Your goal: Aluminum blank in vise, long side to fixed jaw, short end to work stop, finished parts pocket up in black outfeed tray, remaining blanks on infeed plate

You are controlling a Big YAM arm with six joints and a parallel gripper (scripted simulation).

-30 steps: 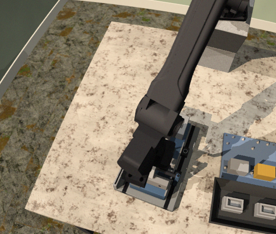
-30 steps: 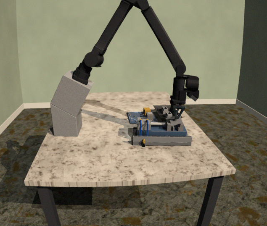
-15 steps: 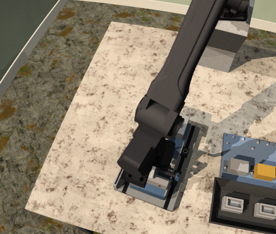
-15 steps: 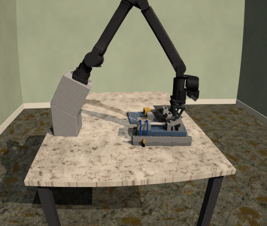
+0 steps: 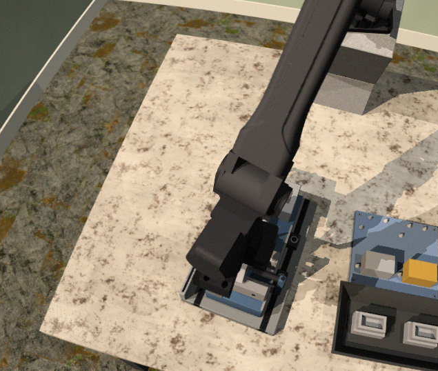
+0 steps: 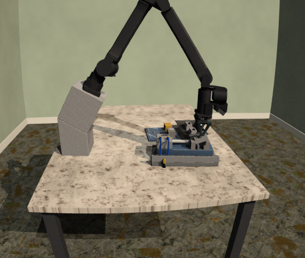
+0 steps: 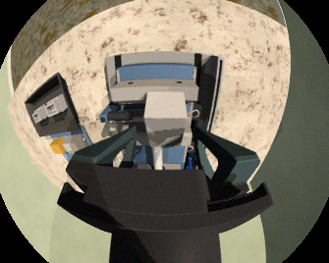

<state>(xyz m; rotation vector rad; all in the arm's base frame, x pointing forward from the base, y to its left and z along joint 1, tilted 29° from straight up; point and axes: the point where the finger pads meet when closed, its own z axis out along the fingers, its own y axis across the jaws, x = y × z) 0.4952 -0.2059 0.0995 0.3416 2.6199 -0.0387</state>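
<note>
My gripper is now 3 cm short of the fixed jaw, 1 cm to the right of it and 6 cm above it. The rest, counted from my hand: hosed end block: 16 cm behind, 6 cm to the left, 6 cm below; then infeed plate: 8 cm behind, 33 cm to the left, 13 cm below; then dark rail: 9 cm behind, 6 cm to the right, 10 cm below.
</note>
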